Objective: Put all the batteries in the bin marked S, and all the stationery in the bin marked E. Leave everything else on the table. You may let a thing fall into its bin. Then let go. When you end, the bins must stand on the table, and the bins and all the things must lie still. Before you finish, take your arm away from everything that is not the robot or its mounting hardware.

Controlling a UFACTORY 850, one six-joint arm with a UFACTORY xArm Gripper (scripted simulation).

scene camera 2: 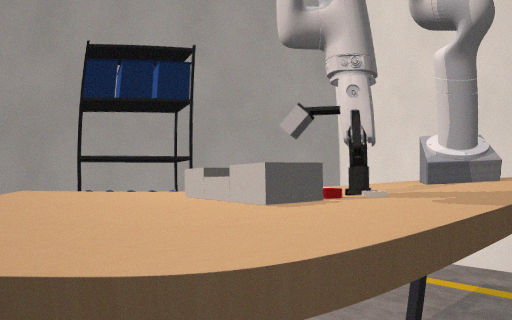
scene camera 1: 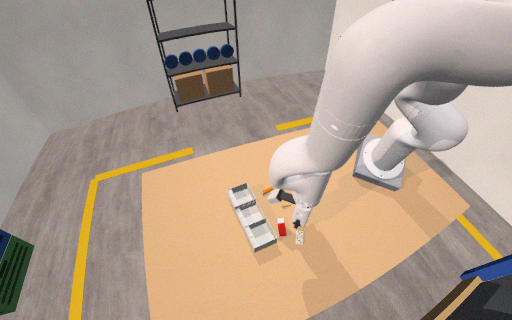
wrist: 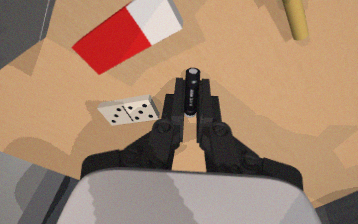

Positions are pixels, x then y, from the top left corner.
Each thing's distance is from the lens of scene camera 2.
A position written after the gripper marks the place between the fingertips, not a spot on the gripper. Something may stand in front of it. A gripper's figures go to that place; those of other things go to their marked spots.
gripper [scene camera 2: 359, 193]: 0.56 m
bin [scene camera 2: 268, 183]: 0.41 m
